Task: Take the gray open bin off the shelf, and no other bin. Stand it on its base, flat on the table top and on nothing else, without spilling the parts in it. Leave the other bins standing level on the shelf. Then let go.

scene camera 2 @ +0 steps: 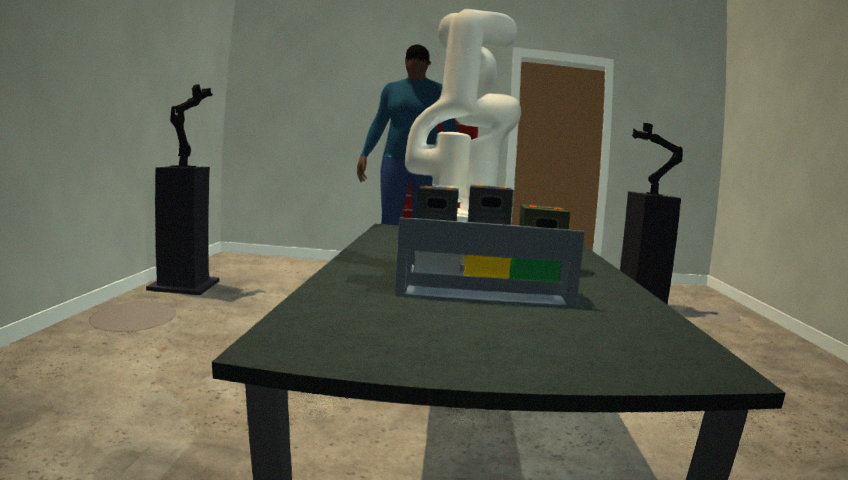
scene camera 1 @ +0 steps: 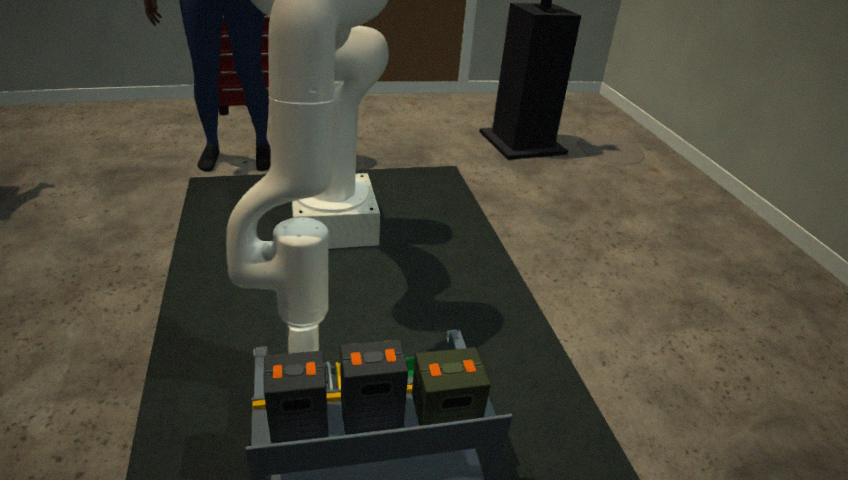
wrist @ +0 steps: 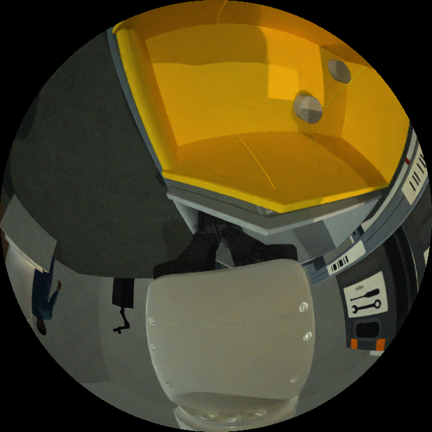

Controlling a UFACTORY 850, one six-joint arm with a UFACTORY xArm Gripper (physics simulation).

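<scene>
The gray open bin [scene camera 2: 437, 263] [wrist: 318, 239] sits in the left slot of the low shelf [scene camera 2: 493, 238] [scene camera 1: 379, 445] on the table [scene camera 1: 194, 298] [scene camera 2: 474, 358]. A yellow bin [scene camera 2: 486, 267] [wrist: 250, 120] with two round parts stands beside it, and a green bin [scene camera 2: 534, 270] beyond that. My gripper [wrist: 221, 233] is shut and empty. Its dark fingers reach against the gray bin's near edge, their tips hidden under the rim. In scene camera 1 the gripper is hidden behind the left box.
Three lidded boxes [scene camera 1: 295, 393] [scene camera 1: 374, 385] [scene camera 1: 451, 385] stand on the shelf's top. The arm's base [scene camera 1: 337, 220] sits at the table's far end. A person [scene camera 2: 403, 119] stands behind the table. Black pedestals [scene camera 2: 182, 227] [scene camera 2: 651, 245] flank it.
</scene>
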